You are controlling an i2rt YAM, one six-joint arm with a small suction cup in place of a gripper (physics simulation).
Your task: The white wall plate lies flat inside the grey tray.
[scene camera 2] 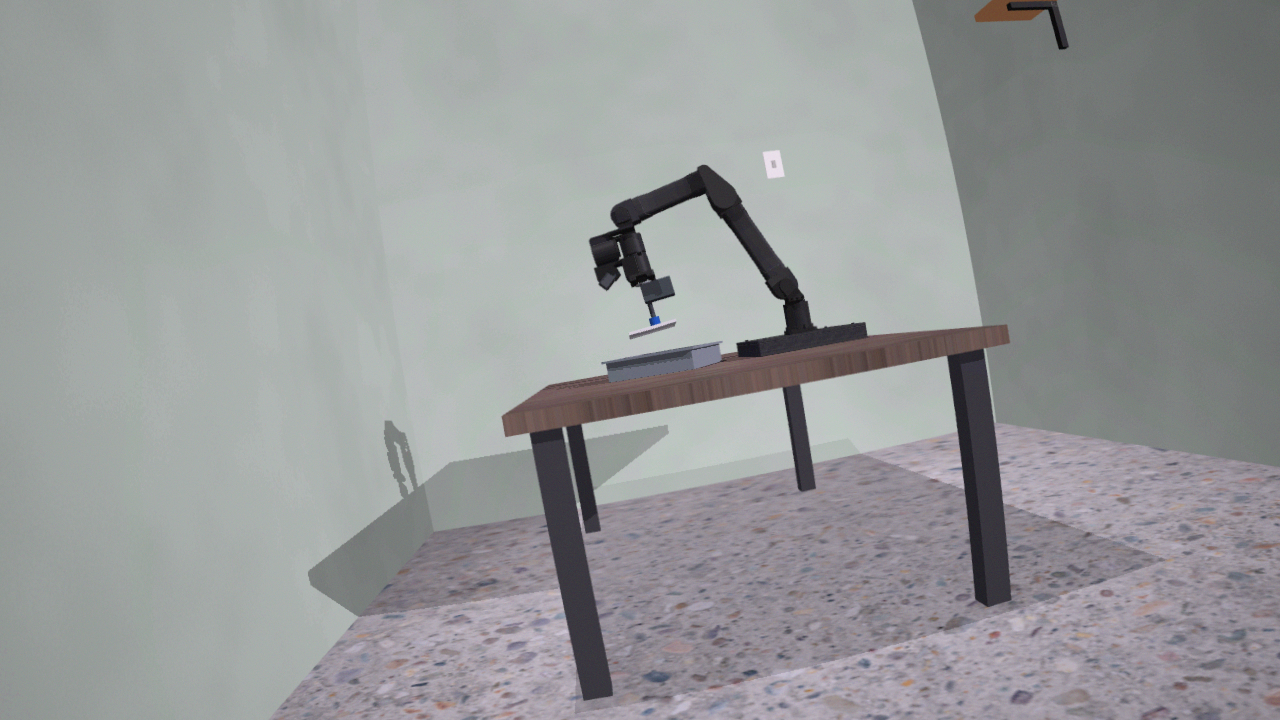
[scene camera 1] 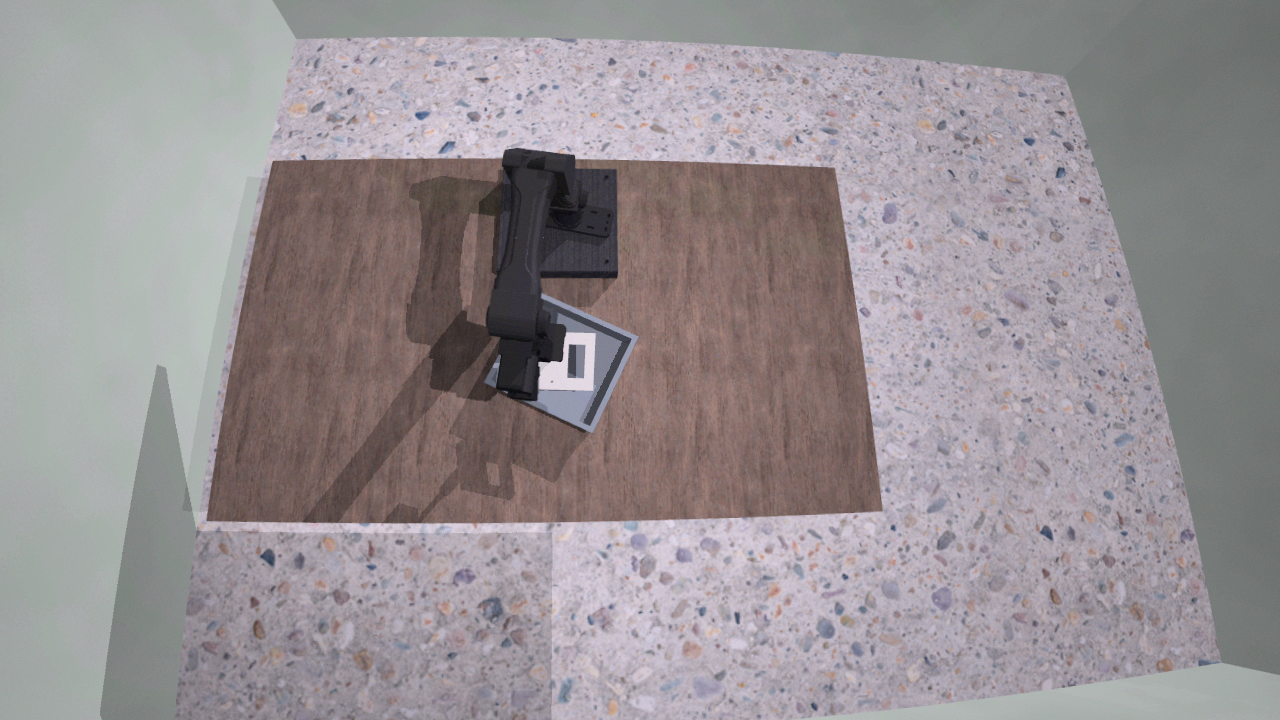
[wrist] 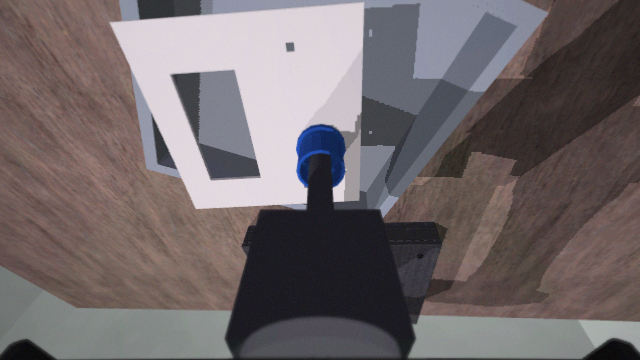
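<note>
The white wall plate (scene camera 1: 589, 362) (scene camera 2: 640, 334) (wrist: 270, 40) has a rectangular opening and a small square hole. It hangs roughly level from my suction gripper (scene camera 2: 654, 320) (wrist: 321, 142), whose blue cup sits on its face beside the opening. A visible gap separates the plate from the open grey tray (scene camera 1: 572, 410) (scene camera 2: 657, 366) (wrist: 450, 55) below. In scene camera 1 the plate appears over the tray, turned relative to its walls. There the arm hides the cup, the plate's left part and the tray's left part.
The dark arm base (scene camera 1: 590, 255) (scene camera 2: 805, 340) (wrist: 415, 270) stands on the wooden table (scene camera 1: 716, 313) (scene camera 2: 760, 380) (wrist: 65, 125), close behind the tray. The arm arches above it. A pale switch plate (scene camera 2: 773, 163) is on the wall. Shadows cross the table and tray.
</note>
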